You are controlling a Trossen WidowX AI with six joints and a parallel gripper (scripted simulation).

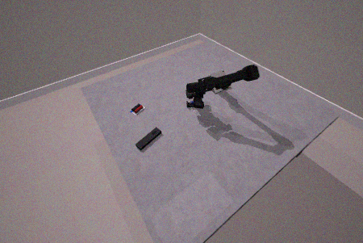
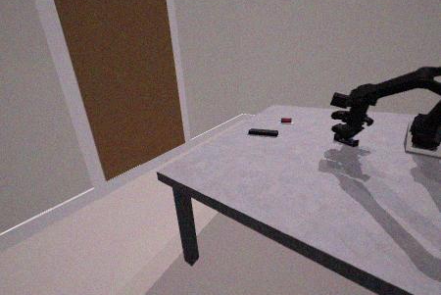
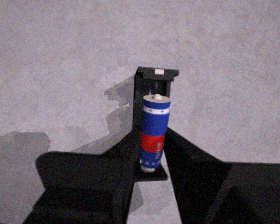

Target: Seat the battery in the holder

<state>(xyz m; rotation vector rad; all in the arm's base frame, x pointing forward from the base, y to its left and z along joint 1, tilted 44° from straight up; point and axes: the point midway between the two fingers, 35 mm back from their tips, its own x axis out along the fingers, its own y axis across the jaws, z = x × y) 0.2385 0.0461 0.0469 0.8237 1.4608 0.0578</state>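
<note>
My gripper tip is 10 mm below the battery.
</note>
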